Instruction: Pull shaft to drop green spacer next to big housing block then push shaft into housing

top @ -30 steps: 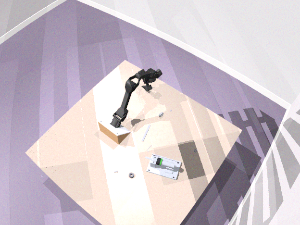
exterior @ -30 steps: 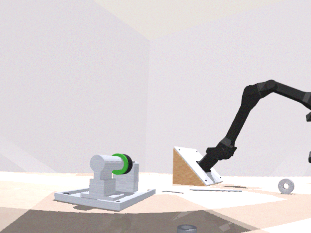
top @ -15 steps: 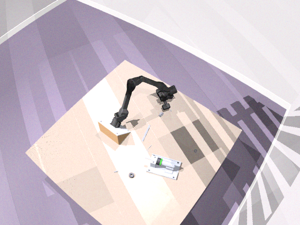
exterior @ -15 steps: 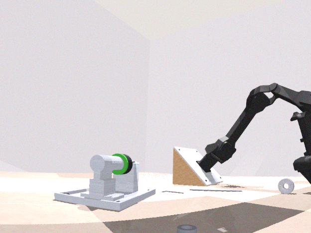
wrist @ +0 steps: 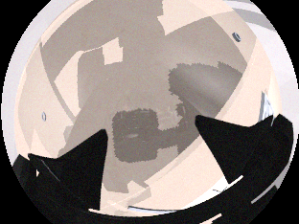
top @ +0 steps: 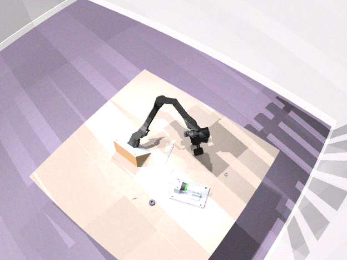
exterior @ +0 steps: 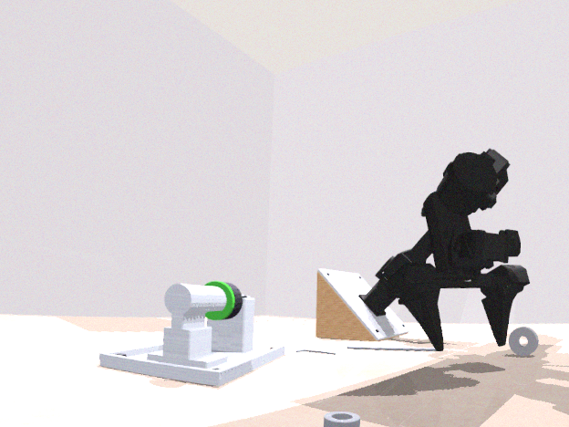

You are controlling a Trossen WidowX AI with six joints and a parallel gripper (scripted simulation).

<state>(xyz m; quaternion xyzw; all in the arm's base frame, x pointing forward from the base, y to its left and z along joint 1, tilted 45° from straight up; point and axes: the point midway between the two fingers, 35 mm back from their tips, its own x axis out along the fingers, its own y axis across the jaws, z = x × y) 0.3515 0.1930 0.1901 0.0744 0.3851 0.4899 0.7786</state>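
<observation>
My gripper tip is 32 cm to the left of the dark spacer, 8 cm short of it and 5 cm below it. Round my gripper tip: green spacer: 31 cm to the right, 11 cm ahead, 5 cm above; then grey shaft: 32 cm to the right, 9 cm ahead, 5 cm above.
</observation>
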